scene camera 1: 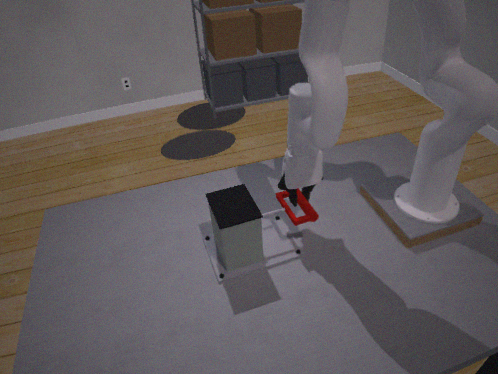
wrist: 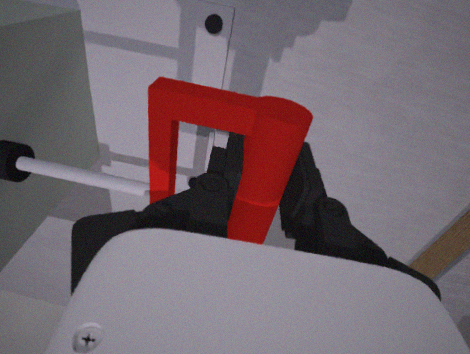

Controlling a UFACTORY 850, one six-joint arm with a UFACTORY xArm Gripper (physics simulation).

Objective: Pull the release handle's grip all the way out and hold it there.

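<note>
The release handle's red grip (scene camera 1: 311,213) (wrist: 272,155) is a rectangular loop with a thick round outer bar. It stands out from the pale green box with a black top (scene camera 1: 239,240), joined to it by a thin light rod (scene camera 1: 273,213) (wrist: 80,173). In the wrist view the rod comes out of a black collar (wrist: 15,161) on the box's side, and a long stretch of it shows. My gripper (scene camera 1: 301,200) (wrist: 262,156) is shut on the grip's round bar, one black finger inside the loop and the other outside. The lower part of the grip is hidden behind the gripper's housing.
The box stands on a light base plate (scene camera 1: 216,269) (wrist: 132,65) with dark bolts, on the grey table top (scene camera 1: 125,310). The arm's wood-edged mounting board (scene camera 1: 385,222) (wrist: 440,245) is to the right. A shelf rack (scene camera 1: 260,103) with boxes stands at the back wall.
</note>
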